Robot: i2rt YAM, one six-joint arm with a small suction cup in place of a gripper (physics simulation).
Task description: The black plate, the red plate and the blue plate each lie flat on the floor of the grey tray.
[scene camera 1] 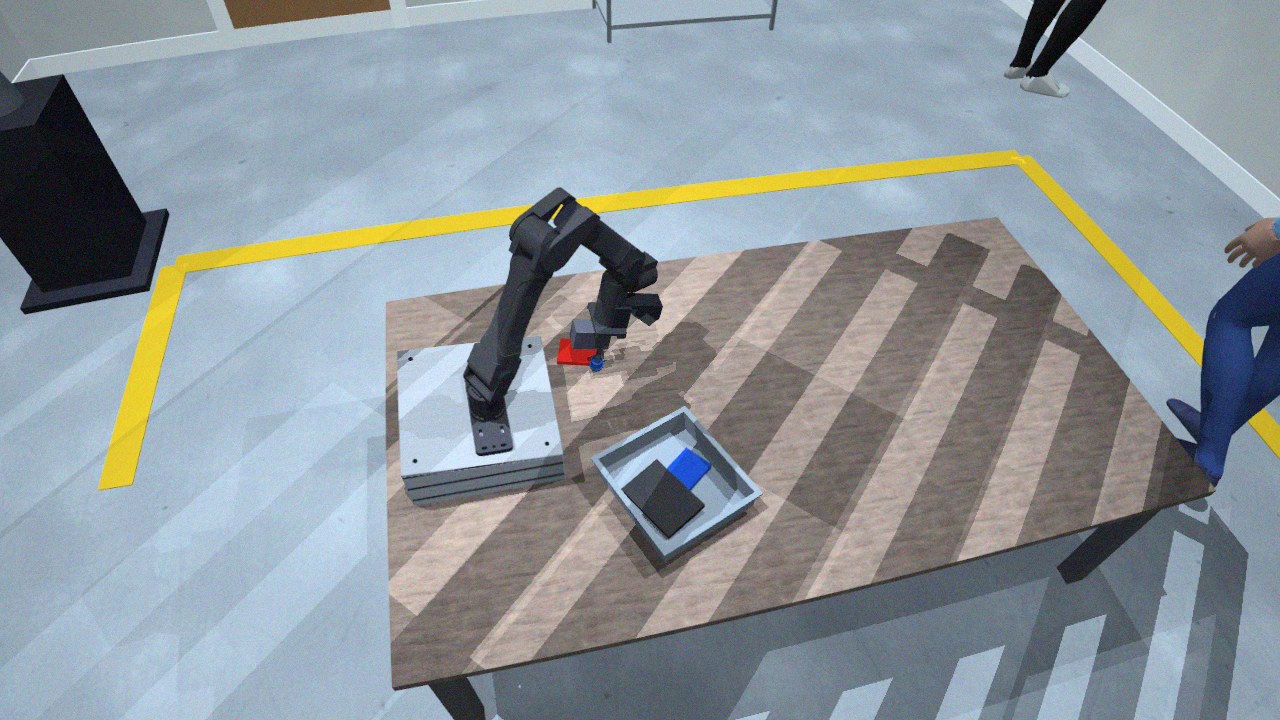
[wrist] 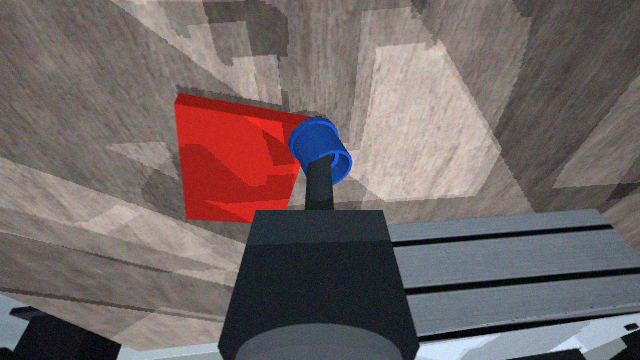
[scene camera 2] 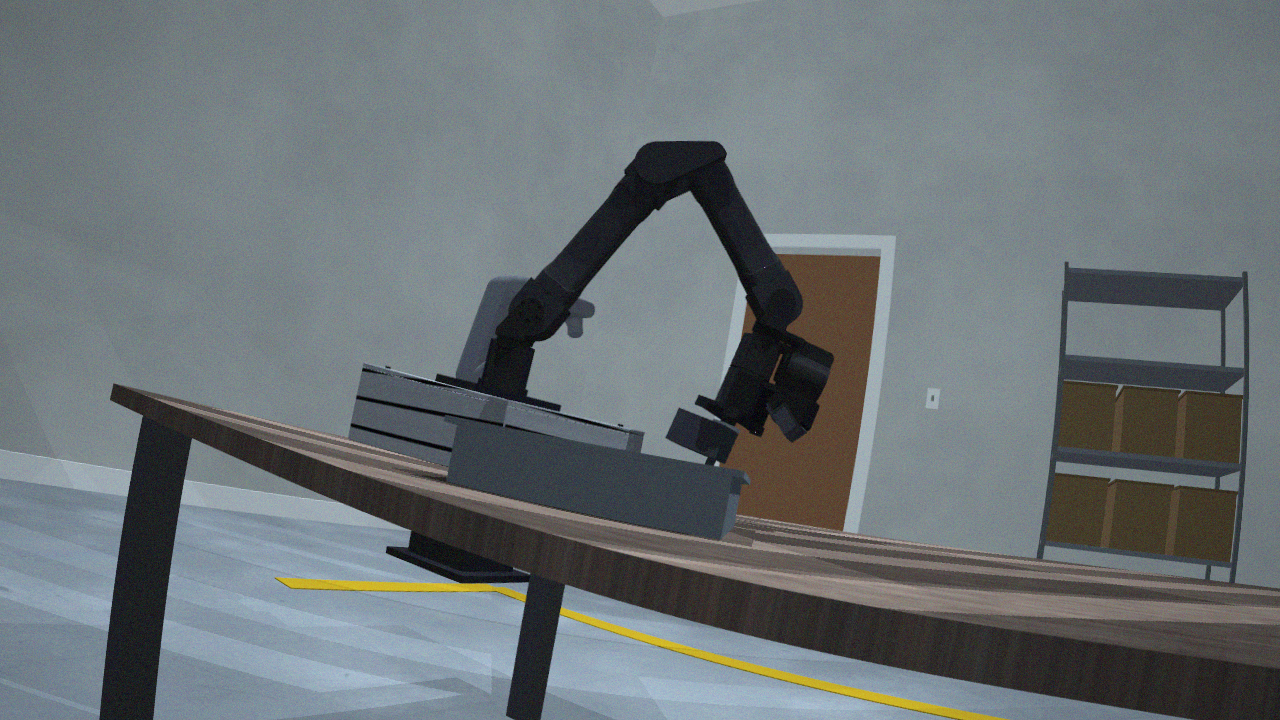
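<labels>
My suction cup point(scene camera 2: 714, 439) stuck to a red plate point(wrist: 235, 159), the plate still resting on the table.
</labels>
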